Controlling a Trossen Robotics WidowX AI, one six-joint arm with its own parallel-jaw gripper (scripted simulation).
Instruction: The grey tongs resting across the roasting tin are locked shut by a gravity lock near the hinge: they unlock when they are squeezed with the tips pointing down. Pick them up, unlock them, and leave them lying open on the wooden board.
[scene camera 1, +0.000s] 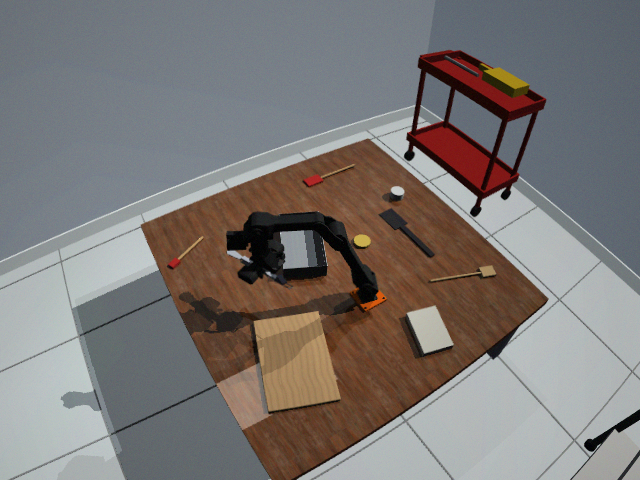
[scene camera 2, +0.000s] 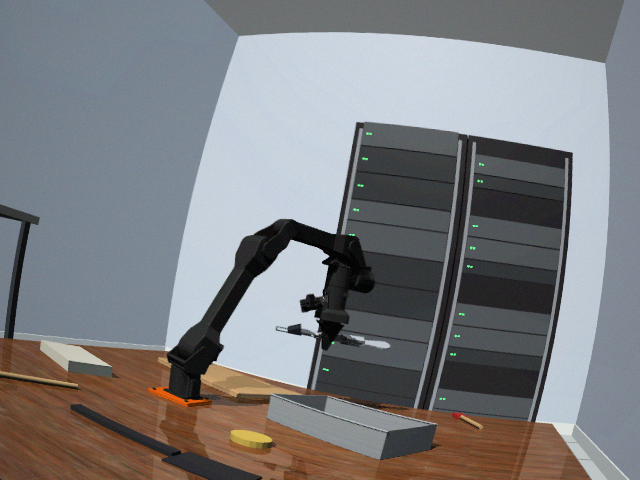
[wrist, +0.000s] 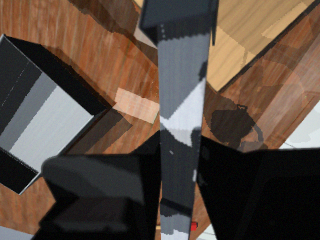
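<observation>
Pale block (scene camera 1: 427, 326): 162 cm from the lens. My gripper (scene camera 1: 263, 276): 154 cm from the lens. Wooden board (scene camera 1: 297, 372): 149 cm from the lens.
</observation>
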